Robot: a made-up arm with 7 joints.
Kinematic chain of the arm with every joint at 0, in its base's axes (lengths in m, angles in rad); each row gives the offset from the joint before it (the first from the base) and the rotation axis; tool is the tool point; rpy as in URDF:
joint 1: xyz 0 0 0.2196 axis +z
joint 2: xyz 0 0 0 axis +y
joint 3: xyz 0 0 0.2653 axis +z
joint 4: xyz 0.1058 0 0 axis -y
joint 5: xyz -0.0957 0 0.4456 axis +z
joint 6: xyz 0 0 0 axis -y
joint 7: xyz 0.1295 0 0 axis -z
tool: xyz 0 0 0 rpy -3.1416 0 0
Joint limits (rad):
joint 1: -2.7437..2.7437
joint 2: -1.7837..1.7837
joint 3: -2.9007..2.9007
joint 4: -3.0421..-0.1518
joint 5: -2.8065..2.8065
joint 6: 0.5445..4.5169
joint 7: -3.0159..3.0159
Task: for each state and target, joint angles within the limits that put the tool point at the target. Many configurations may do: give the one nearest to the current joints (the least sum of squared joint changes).
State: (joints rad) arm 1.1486 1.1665 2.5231 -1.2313 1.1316 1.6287 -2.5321
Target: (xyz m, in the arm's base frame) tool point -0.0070 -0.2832 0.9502
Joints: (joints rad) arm 1.9910 0.6547 2.9007 -1.4313 1.1648 1.2623 -2.5321
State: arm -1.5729 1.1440 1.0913 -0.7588 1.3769 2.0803 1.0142
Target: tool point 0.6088 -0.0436 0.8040
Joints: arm -1.0559 0.4704 1.6063 -0.9605 1.3983 2.0096 1.0142
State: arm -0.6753 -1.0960 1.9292 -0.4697 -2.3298 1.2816 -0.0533
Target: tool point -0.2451 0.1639 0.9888
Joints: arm -0.4364 -0.4286 1.8416 -0.1518 -2.3551 0.7877 -0.0533
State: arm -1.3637 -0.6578 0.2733 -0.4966 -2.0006 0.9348 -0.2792
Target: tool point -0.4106 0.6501 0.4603
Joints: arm -1.1198 -1.3350 0.1813 -0.1518 -2.0640 0.5898 -0.2792
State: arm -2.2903 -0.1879 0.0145 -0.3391 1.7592 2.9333 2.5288
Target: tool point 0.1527 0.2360 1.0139
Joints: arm -2.3943 -0.6037 0.0409 -0.3773 1.6354 2.2240 2.5288
